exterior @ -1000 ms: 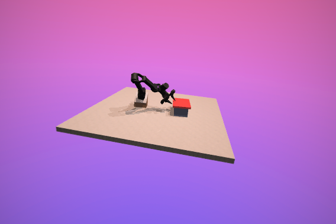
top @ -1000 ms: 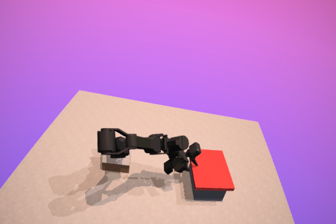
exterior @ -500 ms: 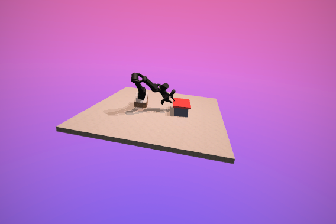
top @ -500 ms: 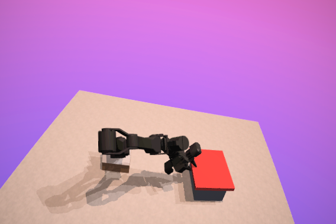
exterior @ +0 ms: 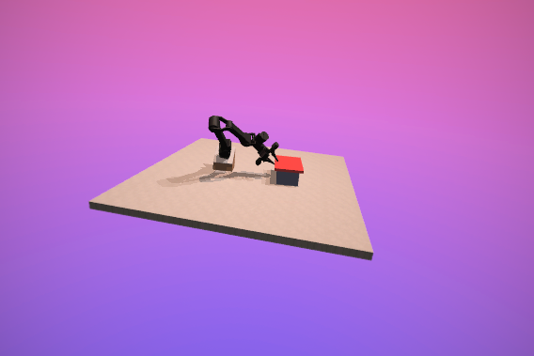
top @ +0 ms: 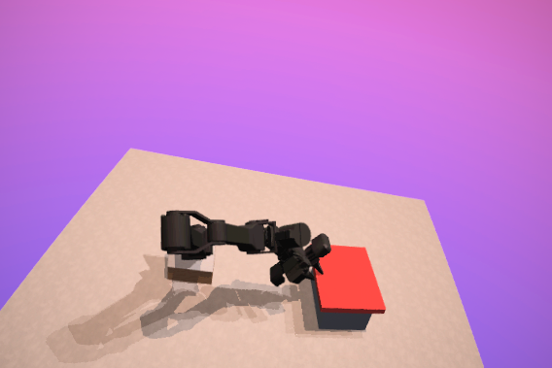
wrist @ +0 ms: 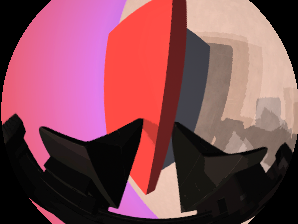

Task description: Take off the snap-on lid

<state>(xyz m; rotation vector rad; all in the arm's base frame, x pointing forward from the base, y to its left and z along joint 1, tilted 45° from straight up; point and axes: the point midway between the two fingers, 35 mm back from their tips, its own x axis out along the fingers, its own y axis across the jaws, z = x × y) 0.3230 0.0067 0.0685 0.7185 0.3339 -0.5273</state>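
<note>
My gripper tip is now 70 mm short of the red lid and 10 mm to the right of it. Also, from my gripper tip: grey storage box (70 mm ahead, 50 mm below, 10 mm to the left).
</note>
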